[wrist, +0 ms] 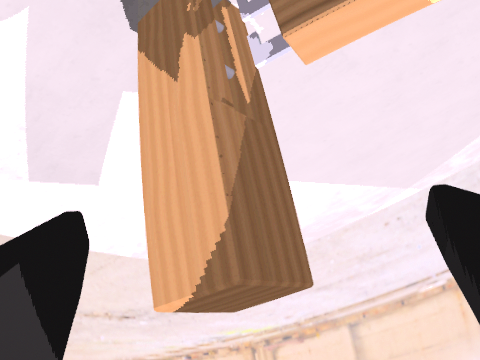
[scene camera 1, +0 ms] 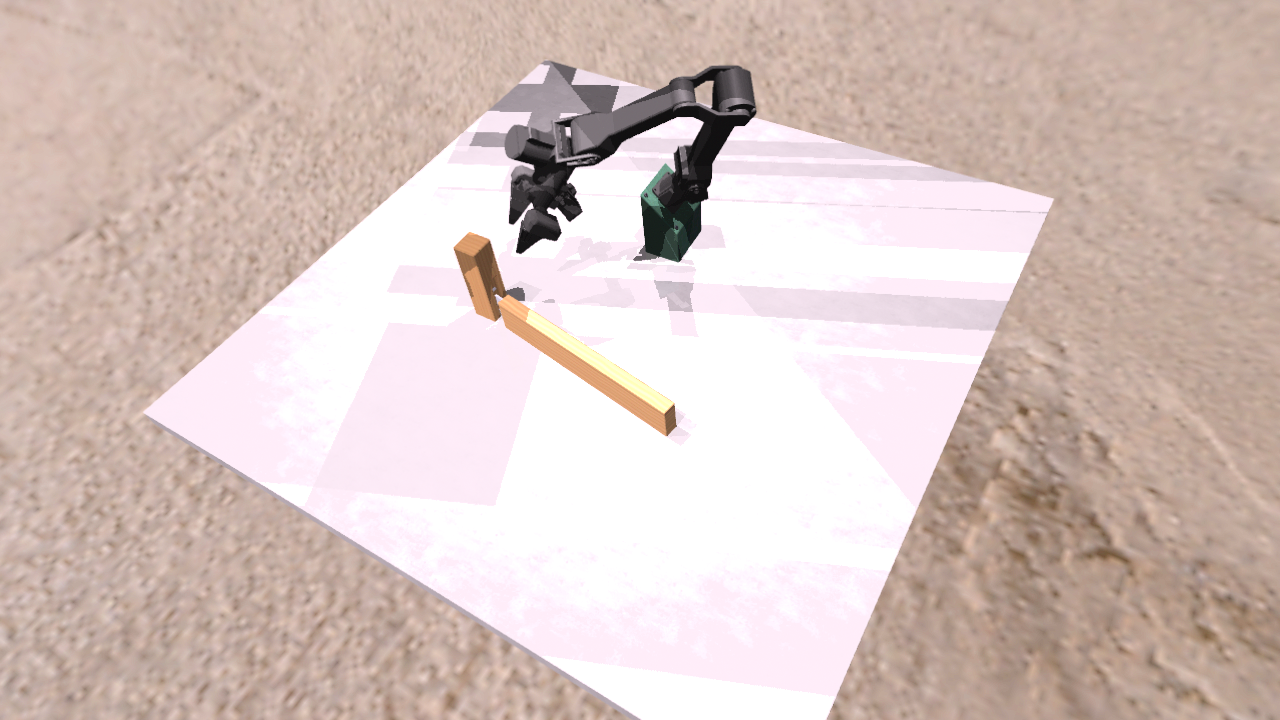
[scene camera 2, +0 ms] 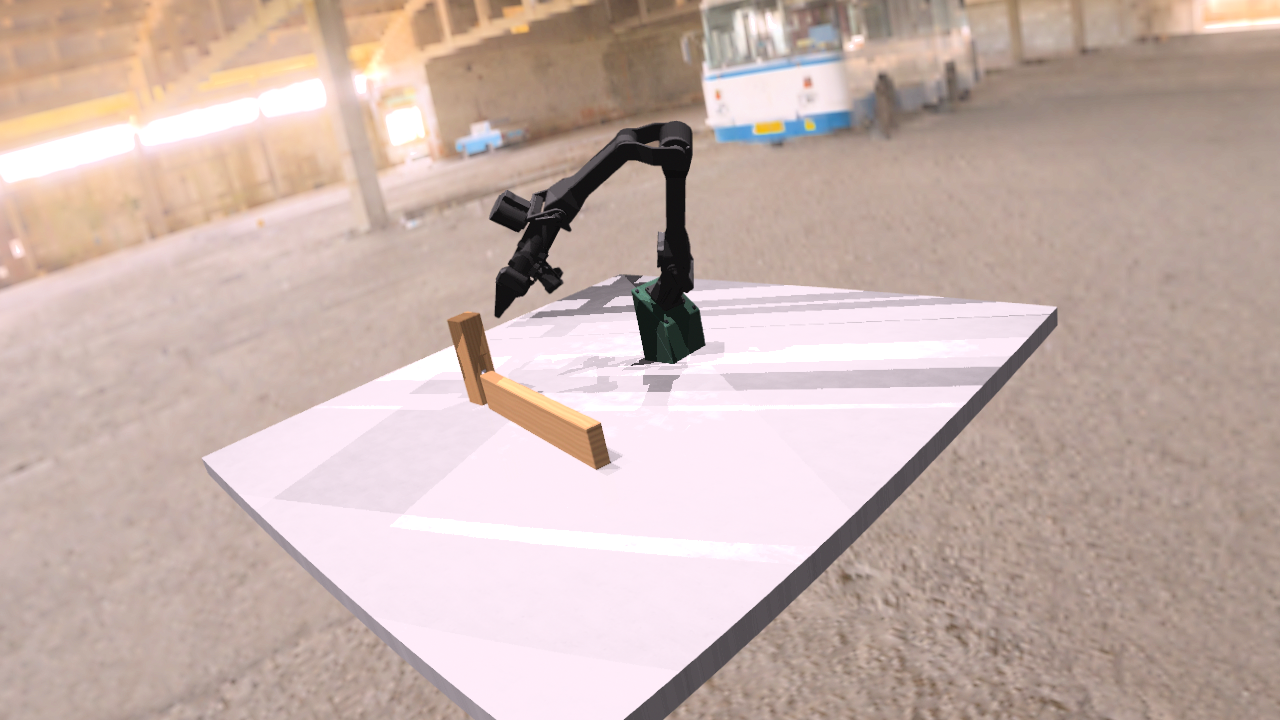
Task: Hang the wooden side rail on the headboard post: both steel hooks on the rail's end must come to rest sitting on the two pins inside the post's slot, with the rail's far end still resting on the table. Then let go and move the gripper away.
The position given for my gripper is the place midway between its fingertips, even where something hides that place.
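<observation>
My gripper (scene camera 1: 514, 238) is open and holds nothing, and in that same camera I see a wooden headboard post (scene camera 1: 475, 254) and a wooden side rail (scene camera 1: 656, 410). Scene camera 2 gives me the rail (scene camera 2: 582, 437), the post (scene camera 2: 468, 335) and my gripper (scene camera 2: 500, 312). In the wrist view there are my gripper (wrist: 263, 216) and the post (wrist: 221, 224).
</observation>
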